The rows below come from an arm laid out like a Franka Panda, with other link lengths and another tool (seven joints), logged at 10 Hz.
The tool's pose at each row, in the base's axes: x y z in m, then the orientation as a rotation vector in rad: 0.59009 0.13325 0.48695 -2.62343 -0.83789 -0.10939; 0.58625 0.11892 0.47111 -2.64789 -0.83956 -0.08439; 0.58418 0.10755 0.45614 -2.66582 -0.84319 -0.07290; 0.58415 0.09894 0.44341 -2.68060 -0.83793 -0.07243; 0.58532 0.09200 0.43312 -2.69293 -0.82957 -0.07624; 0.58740 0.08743 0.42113 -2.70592 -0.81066 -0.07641; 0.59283 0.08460 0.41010 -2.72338 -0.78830 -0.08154
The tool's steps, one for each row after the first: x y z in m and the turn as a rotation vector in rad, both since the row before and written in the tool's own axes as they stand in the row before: -0.01388 0.01383 0.00933 -0.01685 -0.02346 0.00667; -0.01035 0.01224 0.01003 -0.01465 -0.01313 0.00234; -0.00666 0.01047 0.00906 -0.01226 -0.00326 0.00632; -0.00431 0.00906 0.00739 -0.01029 0.00078 0.00739; -0.00246 0.00817 0.00981 -0.00773 0.00018 0.01491; 0.00152 0.00830 0.00937 -0.01236 0.00281 0.01737
